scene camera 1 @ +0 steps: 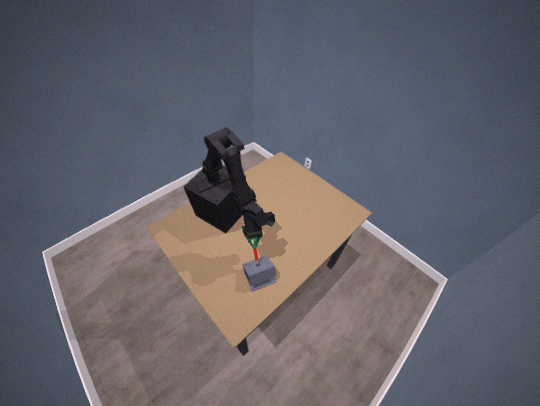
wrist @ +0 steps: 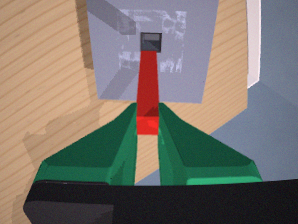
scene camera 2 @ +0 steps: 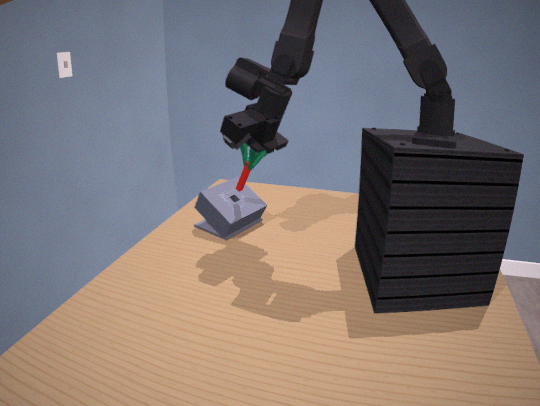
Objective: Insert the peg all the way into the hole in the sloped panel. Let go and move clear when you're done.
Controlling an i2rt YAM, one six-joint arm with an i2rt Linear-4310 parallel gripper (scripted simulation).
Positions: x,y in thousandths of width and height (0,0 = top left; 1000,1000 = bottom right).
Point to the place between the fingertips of the gripper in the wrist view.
At 495,502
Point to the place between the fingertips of the gripper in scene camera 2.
460,413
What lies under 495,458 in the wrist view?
A red peg.
